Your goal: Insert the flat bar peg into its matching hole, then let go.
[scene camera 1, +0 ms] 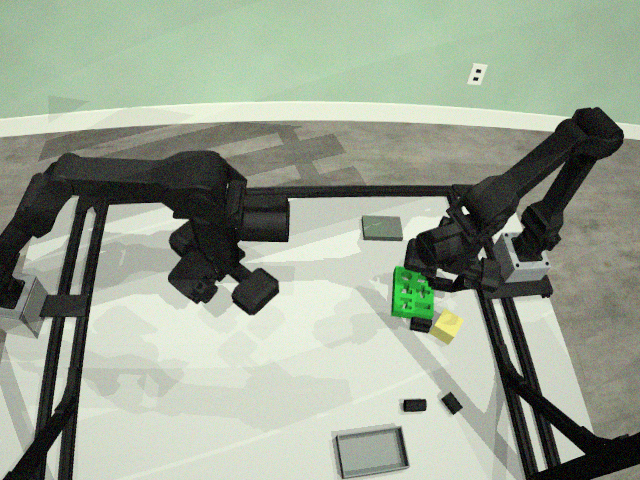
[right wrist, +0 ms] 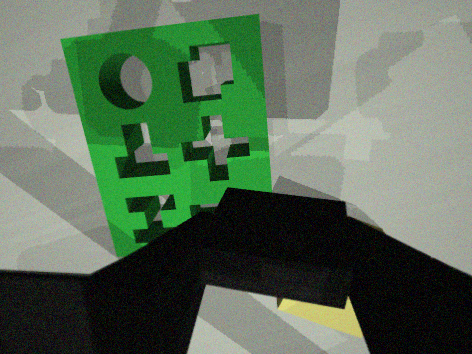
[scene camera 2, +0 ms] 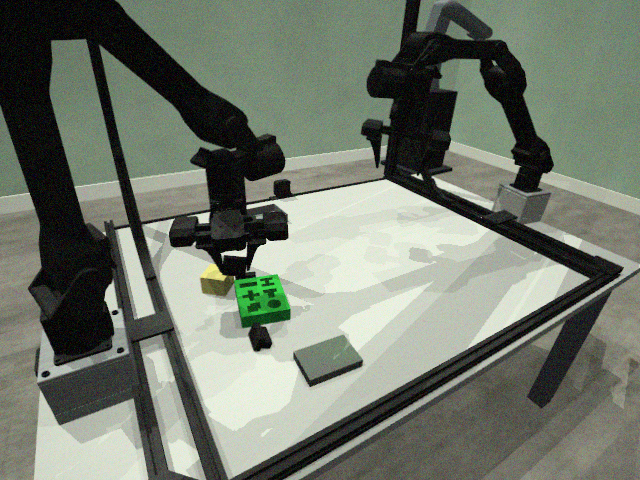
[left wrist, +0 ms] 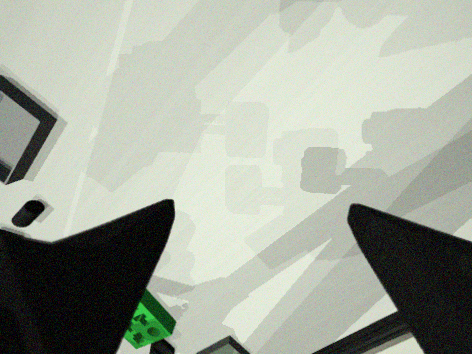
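The green board [scene camera 1: 412, 304] [scene camera 2: 281, 297] [left wrist: 164, 320] [right wrist: 175, 185] lies flat, with a flat bar hole [scene camera 2: 248, 284] [right wrist: 202, 209] near its end, partly hidden in the right wrist view. My right gripper [scene camera 1: 443, 284] [scene camera 2: 234, 262] [right wrist: 274, 227] is shut on the black flat bar peg [scene camera 2: 235, 267] [right wrist: 285, 215], held above the table by that end of the board. In the right wrist view the peg overlaps the board's lower right corner; it is outside the hole. My left gripper [scene camera 2: 404, 176] [left wrist: 260, 209] is open and empty, high above the table, far from the board.
A yellow block [scene camera 1: 447, 326] [scene camera 2: 216, 281] and a black peg [scene camera 1: 421, 324] lie beside the board; another black piece [scene camera 2: 260, 337] lies at its other end. Two black pegs [scene camera 1: 414, 405] [scene camera 1: 451, 403], a grey tray [scene camera 1: 404, 446] and a grey-green slab [scene camera 1: 382, 227] [scene camera 2: 328, 359] lie farther off.
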